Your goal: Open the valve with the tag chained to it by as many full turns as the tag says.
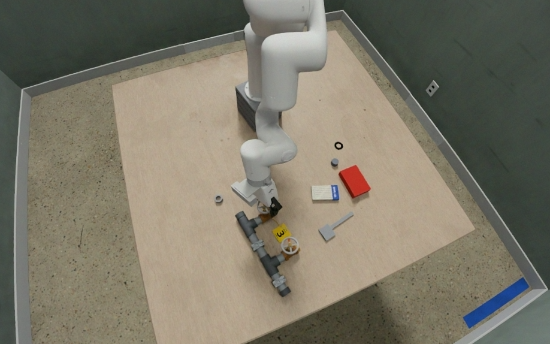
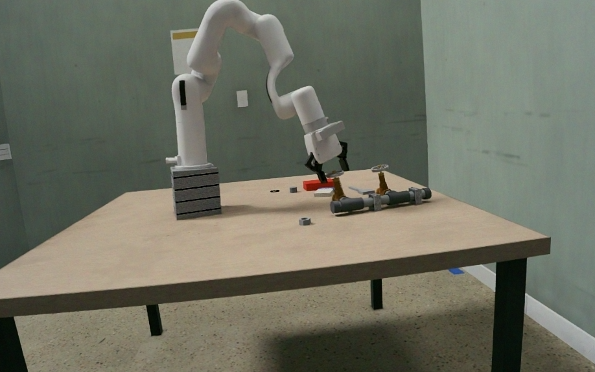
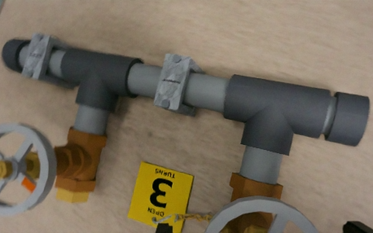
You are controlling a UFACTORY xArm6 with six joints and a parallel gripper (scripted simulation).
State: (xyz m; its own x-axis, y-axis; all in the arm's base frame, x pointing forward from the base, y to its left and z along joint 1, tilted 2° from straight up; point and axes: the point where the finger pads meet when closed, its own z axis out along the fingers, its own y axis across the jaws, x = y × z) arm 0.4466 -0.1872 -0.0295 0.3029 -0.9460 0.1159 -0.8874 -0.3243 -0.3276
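Right now the yellow tag is 90 mm ahead of my hand, 40 mm to the left of it and 110 mm below it. Round my hand: grey scraper 160 mm ahead, 220 mm to the left, 110 mm below; then white card 30 mm ahead, 260 mm to the left, 100 mm below; then red block 40 mm ahead, 390 mm to the left, 100 mm below.
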